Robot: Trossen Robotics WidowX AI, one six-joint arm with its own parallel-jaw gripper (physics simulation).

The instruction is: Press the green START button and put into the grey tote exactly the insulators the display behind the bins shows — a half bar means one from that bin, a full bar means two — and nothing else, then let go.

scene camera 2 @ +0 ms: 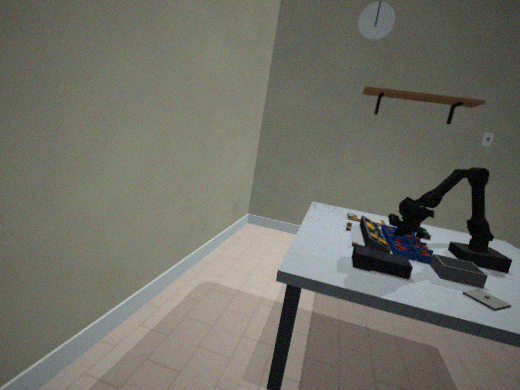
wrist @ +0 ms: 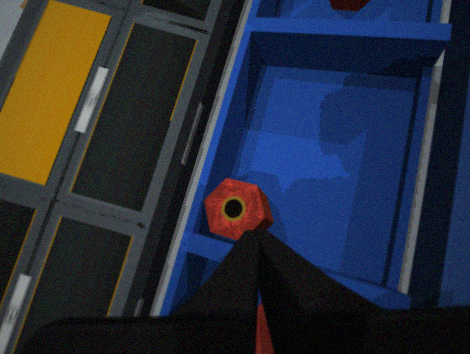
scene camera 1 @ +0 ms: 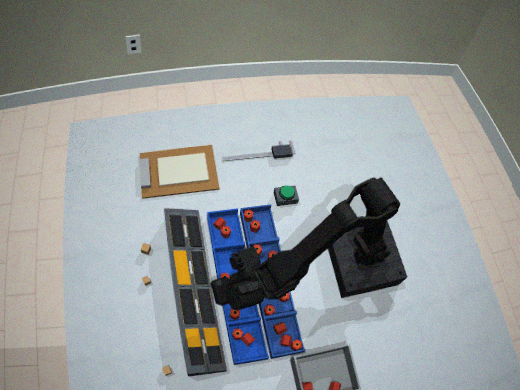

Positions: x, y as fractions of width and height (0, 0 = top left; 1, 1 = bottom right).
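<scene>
My gripper (scene camera 1: 0.45, 0.72), (wrist: 0.54, 0.68): shut, holding nothing. Display (wrist: 0.33, 0.65).
</scene>
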